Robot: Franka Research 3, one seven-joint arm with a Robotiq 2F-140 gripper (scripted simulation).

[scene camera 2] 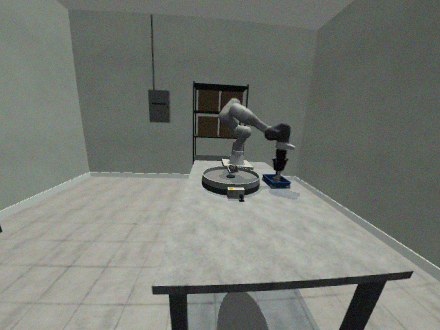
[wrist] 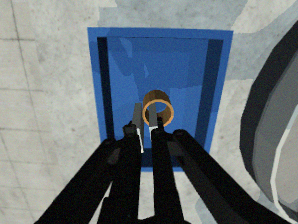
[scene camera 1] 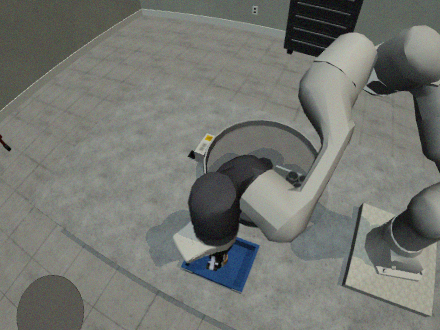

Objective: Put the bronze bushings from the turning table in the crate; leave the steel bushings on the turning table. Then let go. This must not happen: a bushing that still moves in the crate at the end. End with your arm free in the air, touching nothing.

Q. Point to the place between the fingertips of my gripper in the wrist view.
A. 146,111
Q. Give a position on a blue crate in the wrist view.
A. At 127,62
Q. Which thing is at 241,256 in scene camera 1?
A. A blue crate.
